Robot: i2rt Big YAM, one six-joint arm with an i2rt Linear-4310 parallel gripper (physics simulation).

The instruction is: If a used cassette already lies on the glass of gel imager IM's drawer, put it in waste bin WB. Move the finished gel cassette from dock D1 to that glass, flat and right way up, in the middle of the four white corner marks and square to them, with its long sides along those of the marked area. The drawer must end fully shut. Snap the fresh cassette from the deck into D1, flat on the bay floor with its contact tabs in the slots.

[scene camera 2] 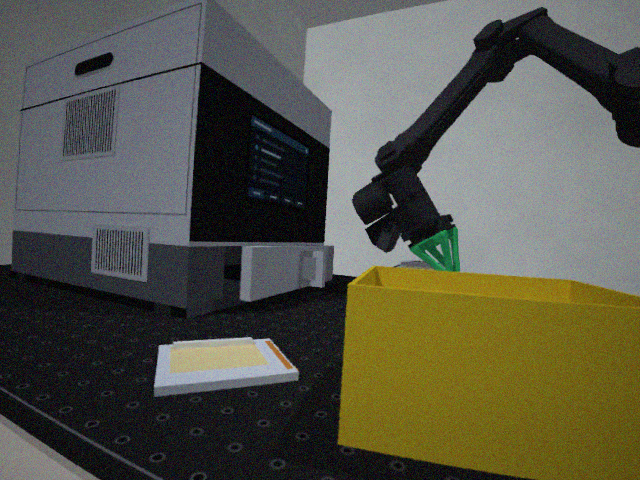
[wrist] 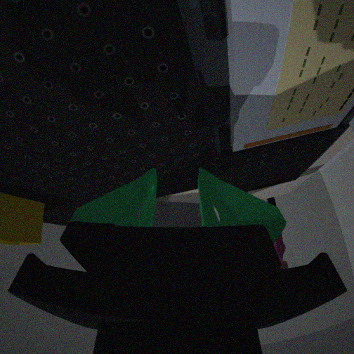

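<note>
My gripper (scene camera 2: 448, 269) (wrist: 177, 174) is partly open with nothing between its green fingers, behind the yellow waste bin WB (scene camera 2: 465, 372) (wrist: 21, 220) in the scene view. In the wrist view, the gel cassette with dark dashes (wrist: 300, 67) lies in dock D1 at upper right, beyond the fingers and apart from them. The fresh cassette (scene camera 2: 219, 358) lies flat on the deck, its orange strip on the right. The drawer (scene camera 2: 273, 273) of gel imager IM (scene camera 2: 103, 180) stands partly out. Its glass and anything on it are hidden.
The drawer's handle (scene camera 2: 315, 268) faces right. The bin's tall wall stands at the right of the scene view and hides most of the dock. A perforated black deck (scene camera 2: 235, 446) (wrist: 95, 120) lies under these things. A magenta object (wrist: 280, 247) shows beyond the right finger.
</note>
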